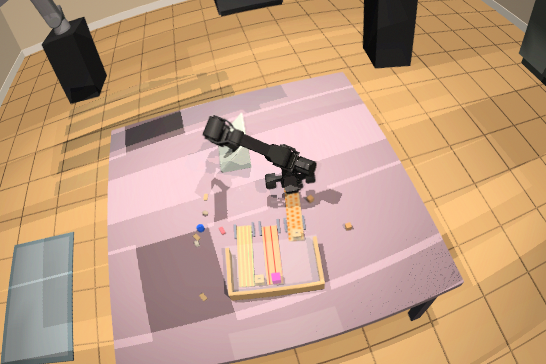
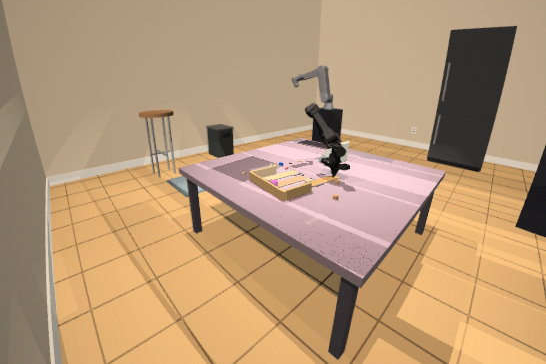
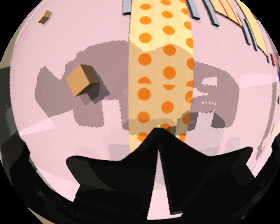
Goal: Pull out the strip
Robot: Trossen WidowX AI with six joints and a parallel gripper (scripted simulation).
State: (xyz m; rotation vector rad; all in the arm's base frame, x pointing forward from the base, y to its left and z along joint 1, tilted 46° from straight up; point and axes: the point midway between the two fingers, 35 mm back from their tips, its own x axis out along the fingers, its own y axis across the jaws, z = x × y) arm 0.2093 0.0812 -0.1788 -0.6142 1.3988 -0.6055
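Right now my gripper tip is 10 cm short of the orange-dotted strip and 1 cm to the left of it. From my gripper tip the other things lie so: blue disc: 11 cm ahead, 37 cm to the right.
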